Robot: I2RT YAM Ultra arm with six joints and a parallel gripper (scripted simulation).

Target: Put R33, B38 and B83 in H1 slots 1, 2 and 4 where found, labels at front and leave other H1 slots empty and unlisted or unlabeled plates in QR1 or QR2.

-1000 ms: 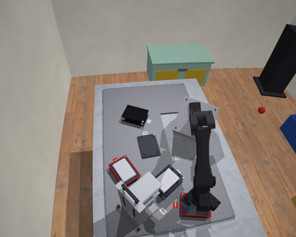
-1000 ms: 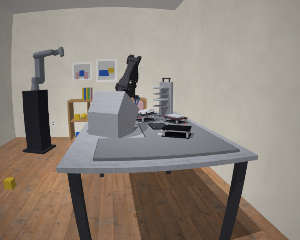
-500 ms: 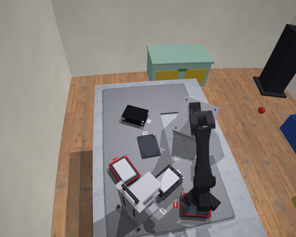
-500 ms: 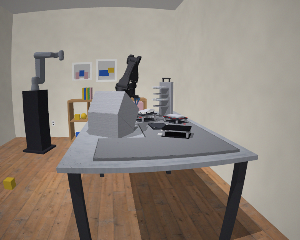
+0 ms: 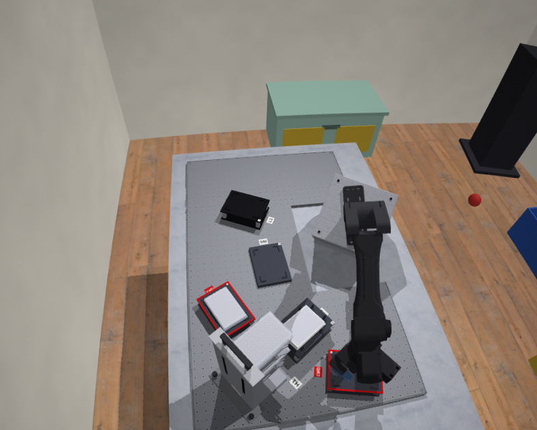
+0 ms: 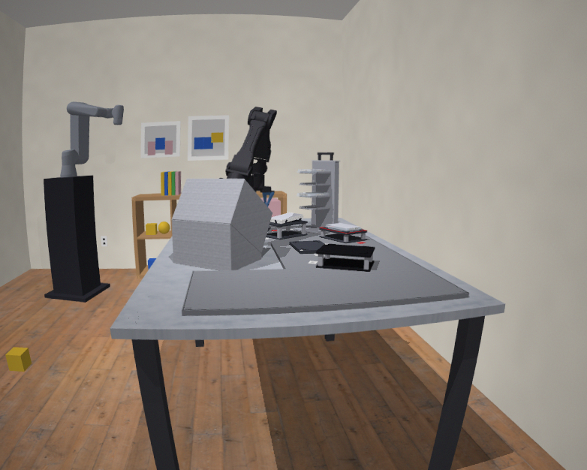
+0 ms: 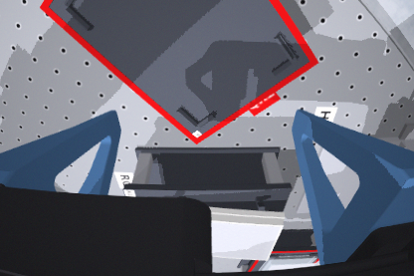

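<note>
My hand is 130 mm short of the white 96-well plate, 110 mm to the left of it and 30 mm above it. The rest, counted from my hand: H1 deck label: 140 mm ahead, 40 mm to the left, 110 mm below; then regrip nest RG: 130 mm ahead, 120 mm to the right, 50 mm below; then quarantine nest QR2: 30 mm behind, 10 mm to the left, 70 mm below.
</note>
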